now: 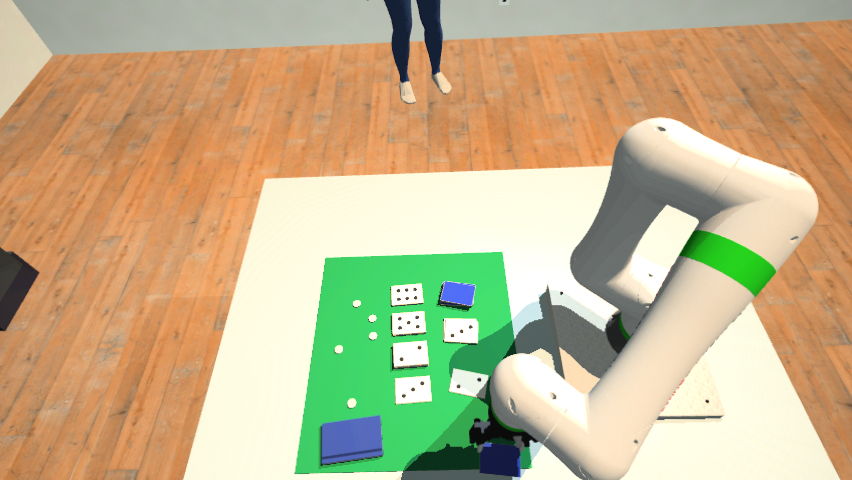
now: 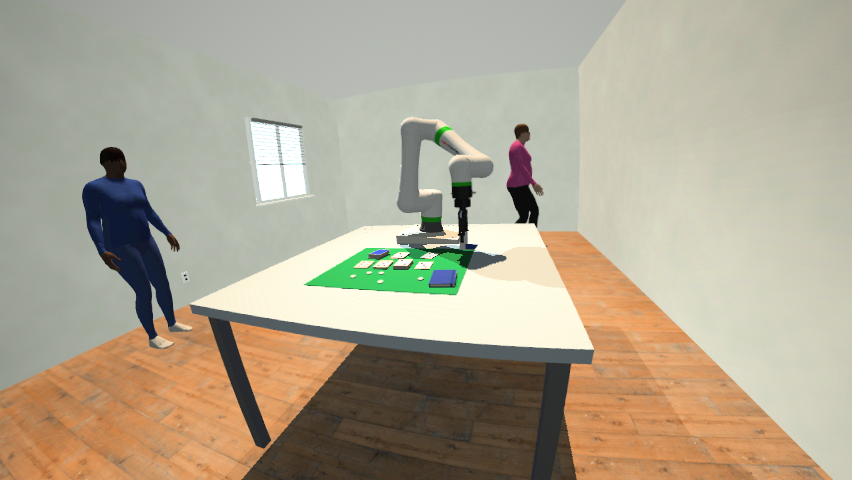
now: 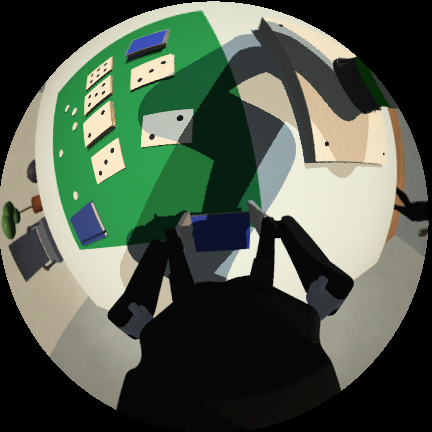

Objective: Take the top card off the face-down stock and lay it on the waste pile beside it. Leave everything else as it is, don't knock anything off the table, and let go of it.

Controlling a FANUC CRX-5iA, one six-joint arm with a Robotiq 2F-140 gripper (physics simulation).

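Pixels of known places: gripper, fingertip midpoint: (image 1: 499,445) (image 2: 463,247) (image 3: 219,214); arm's base, origin of the base link: (image 2: 431,230).
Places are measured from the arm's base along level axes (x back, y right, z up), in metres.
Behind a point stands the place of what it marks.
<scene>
The face-down stock (image 1: 457,293) @[x -0.424, y 0.211, z -0.011 m] (image 2: 378,254) @[x -0.460, y 0.206, z -0.014 m] (image 3: 148,44) @[x -0.419, y 0.186, z -0.011 m] is a small blue-backed pile on the green mat (image 1: 357,274) @[x -0.700, y 0.340, z -0.032 m] (image 3: 122,205) @[x -0.587, y -0.129, z -0.032 m]. Beside it lies a face-up three-pip pile (image 1: 460,338) @[x -0.441, y 0.082, z -0.027 m] (image 2: 400,255) @[x -0.443, y 0.103, z -0.027 m] (image 3: 160,74) @[x -0.420, y 0.076, z -0.027 m], apparently the waste pile. My gripper (image 1: 500,446) @[x -0.410, y -0.200, z -0.004 m] (image 2: 463,244) @[x -0.410, y -0.200, z -0.004 m] (image 3: 219,214) @[x -0.410, y -0.200, z -0.004 m] is shut on a blue-backed card (image 1: 499,460) @[x -0.419, y -0.231, z -0.001 m] (image 2: 471,246) @[x -0.418, y -0.236, z 0.000 m] (image 3: 221,234) @[x -0.417, y -0.231, z 0.000 m], held by two opposite edges with its blue back up. The gripper and card are off the mat's near right corner, away from both piles. Their height above the table is hard to tell.
A two-pip card (image 1: 465,384) @[x -0.454, y -0.041, z -0.030 m] (image 2: 429,255) @[x -0.447, y -0.038, z -0.030 m] (image 3: 165,129) @[x -0.446, y -0.044, z -0.029 m] lies between the three-pip pile and my gripper. Several face-up piles form a column to the left, with small white discs beyond. A blue box (image 1: 351,438) @[x -0.745, y -0.124, z -0.021 m] (image 2: 442,277) @[x -0.757, y -0.121, z -0.020 m] (image 3: 87,223) @[x -0.721, y -0.122, z -0.020 m] lies at a mat corner.
</scene>
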